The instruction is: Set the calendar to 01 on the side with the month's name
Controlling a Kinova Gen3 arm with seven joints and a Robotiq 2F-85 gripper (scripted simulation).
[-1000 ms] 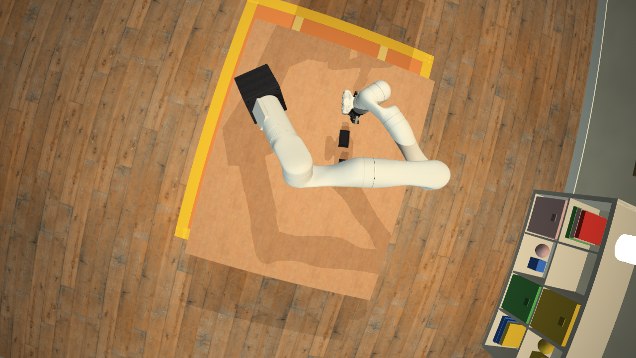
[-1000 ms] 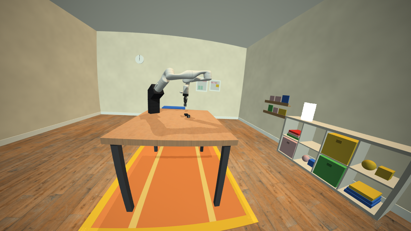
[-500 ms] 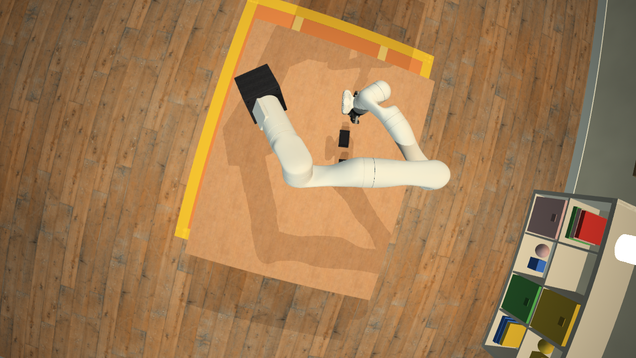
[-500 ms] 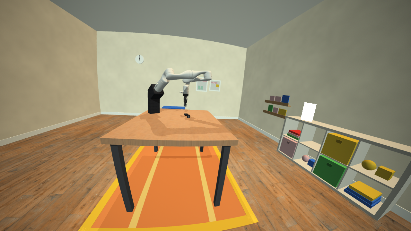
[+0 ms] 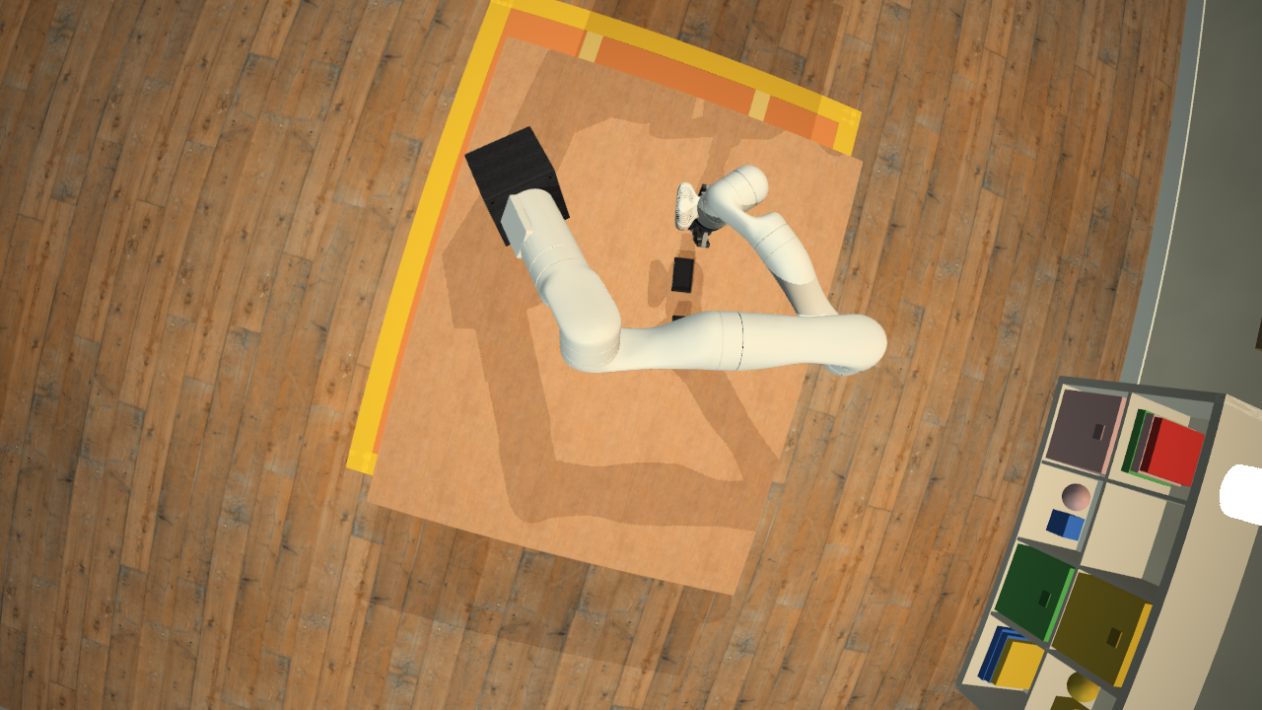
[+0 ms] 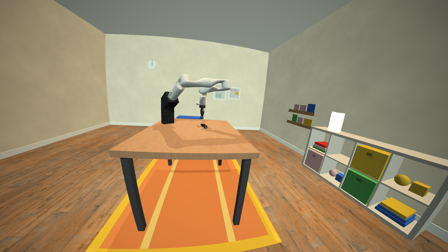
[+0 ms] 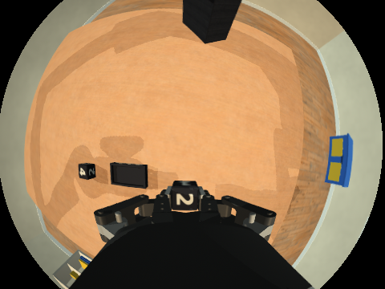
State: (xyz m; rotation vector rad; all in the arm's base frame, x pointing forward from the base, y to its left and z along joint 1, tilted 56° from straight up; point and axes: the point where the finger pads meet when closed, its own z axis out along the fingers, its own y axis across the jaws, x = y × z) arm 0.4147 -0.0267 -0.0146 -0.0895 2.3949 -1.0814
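The black calendar tray is 2 cm behind my hand, 11 cm to the right of it and 8 cm below it. Round my hand: black digit cube (1 cm below).
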